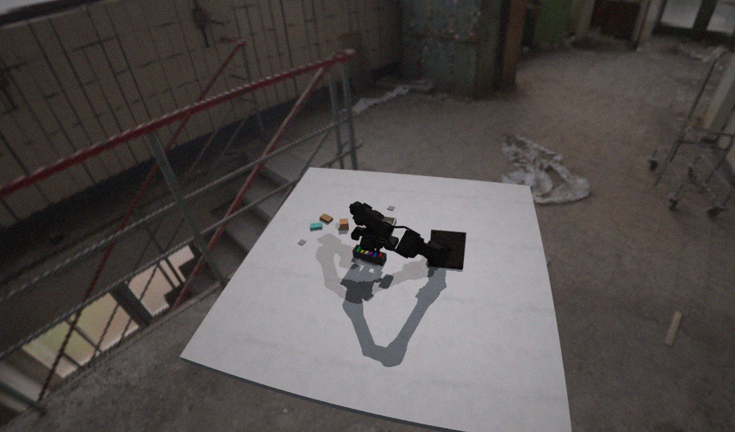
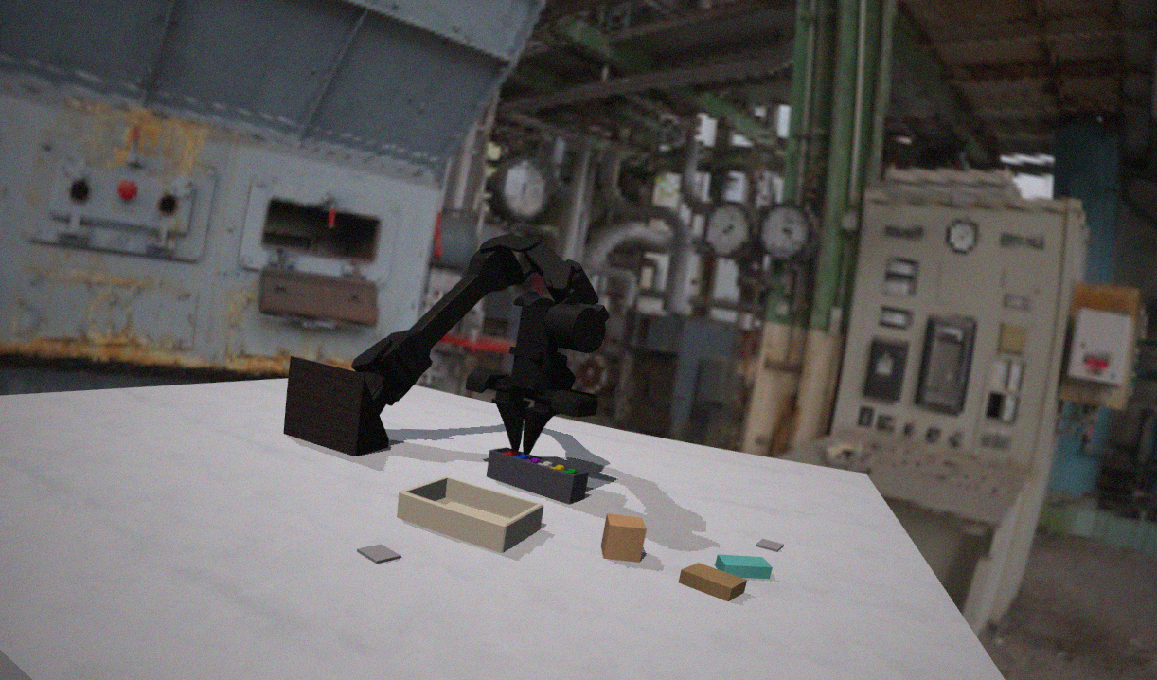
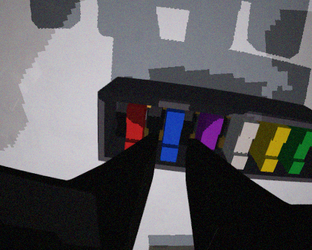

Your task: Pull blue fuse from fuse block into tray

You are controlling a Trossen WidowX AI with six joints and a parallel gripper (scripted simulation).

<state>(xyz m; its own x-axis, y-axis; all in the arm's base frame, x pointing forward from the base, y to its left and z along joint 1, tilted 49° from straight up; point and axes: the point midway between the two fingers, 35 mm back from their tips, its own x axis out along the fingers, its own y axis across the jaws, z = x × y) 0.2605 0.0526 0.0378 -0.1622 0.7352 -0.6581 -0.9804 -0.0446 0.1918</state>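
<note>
Right now my gripper tip is 2 cm above the blue fuse. The rest, counted from my gripper tip: brown cube 21 cm ahead, 16 cm to the right, 3 cm below; then beige tray 20 cm to the right, 5 cm ahead, 4 cm below.
</note>
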